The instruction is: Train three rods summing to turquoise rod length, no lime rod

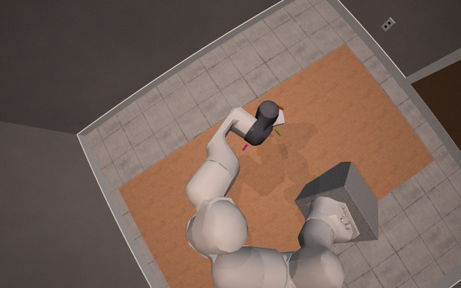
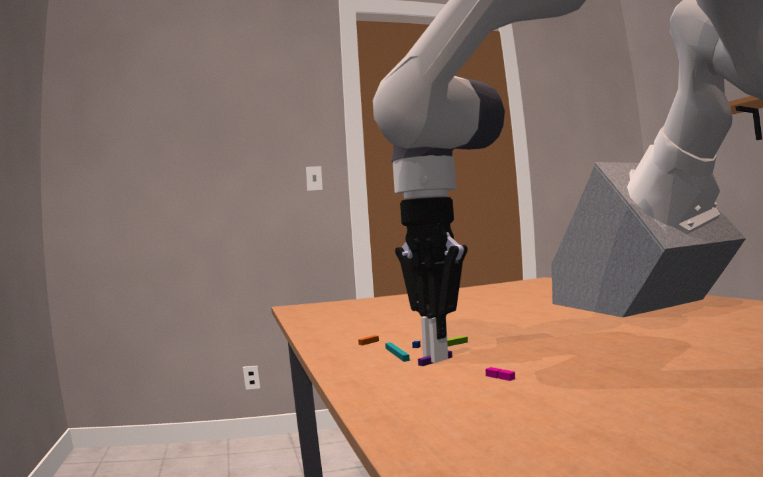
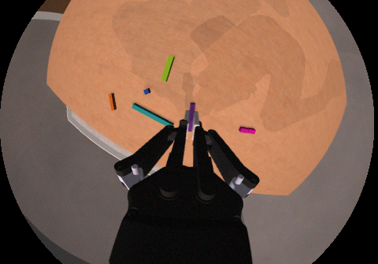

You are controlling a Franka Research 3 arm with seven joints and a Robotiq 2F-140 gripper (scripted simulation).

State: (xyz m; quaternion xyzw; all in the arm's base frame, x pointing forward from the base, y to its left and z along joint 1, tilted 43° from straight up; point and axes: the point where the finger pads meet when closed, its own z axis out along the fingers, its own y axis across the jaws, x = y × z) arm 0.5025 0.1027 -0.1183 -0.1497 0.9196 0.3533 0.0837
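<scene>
My hand is 80 mm to the left of the turquoise rod, 30 mm short of it and 30 mm above it. The rest, counted from my hand: lime rod: 80 mm to the right, 70 mm behind, 30 mm below; then blue cube: 100 mm to the right, 30 mm below, 10 mm behind; then purple rod: 30 mm below.
</scene>
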